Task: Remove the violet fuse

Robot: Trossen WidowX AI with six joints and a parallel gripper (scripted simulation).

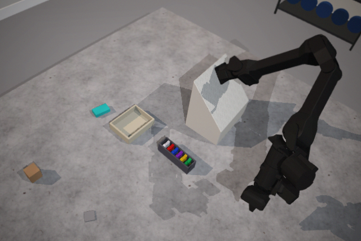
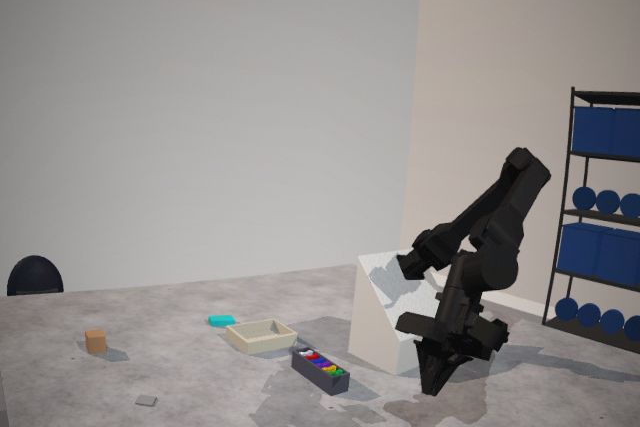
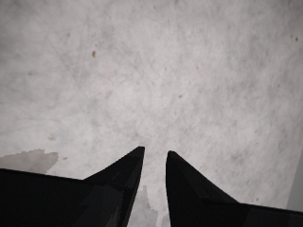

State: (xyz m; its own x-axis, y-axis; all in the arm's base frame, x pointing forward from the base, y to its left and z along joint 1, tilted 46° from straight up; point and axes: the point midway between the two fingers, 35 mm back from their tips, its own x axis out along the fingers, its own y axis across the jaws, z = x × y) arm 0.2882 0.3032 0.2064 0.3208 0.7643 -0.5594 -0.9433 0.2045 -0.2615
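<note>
The violet fuse lies 3 cm behind my gripper tip, 29 cm to the right of it and 10 cm below it. Round my gripper tip: teal block: 3 cm ahead, 64 cm to the right, 12 cm below; flat grey tile: 31 cm ahead, 34 cm to the right, 12 cm below; beige tray: 1 cm behind, 51 cm to the right, 12 cm below.
</note>
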